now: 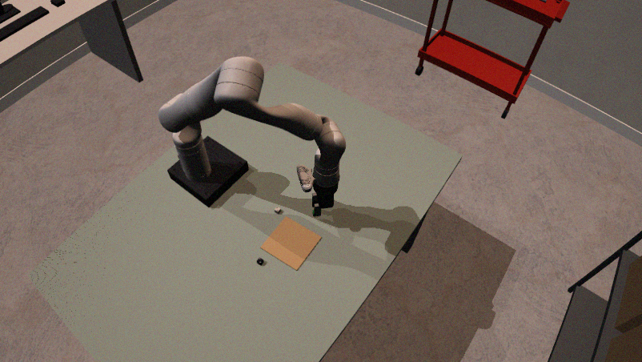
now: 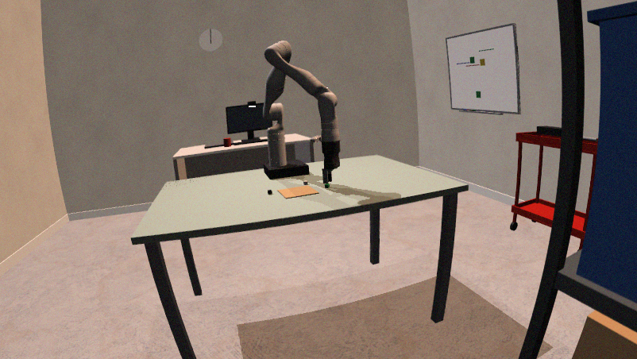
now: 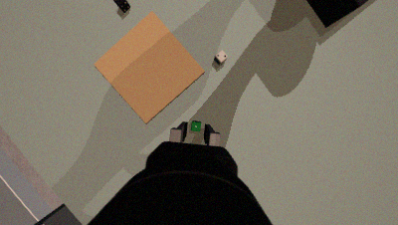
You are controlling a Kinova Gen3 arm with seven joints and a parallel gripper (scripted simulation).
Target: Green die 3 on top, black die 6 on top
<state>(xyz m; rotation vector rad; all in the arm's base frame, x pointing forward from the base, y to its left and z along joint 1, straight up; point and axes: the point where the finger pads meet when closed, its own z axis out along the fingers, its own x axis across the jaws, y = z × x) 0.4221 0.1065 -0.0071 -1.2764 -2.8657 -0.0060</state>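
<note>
The green die lies 30 mm below my hand. The rest, counted from my hand: white die (110 mm behind, 60 mm to the right, 30 mm below); black die (240 mm to the right, 50 mm behind, 30 mm below); orange mat (130 mm to the right, 40 mm below, 10 mm behind).
</note>
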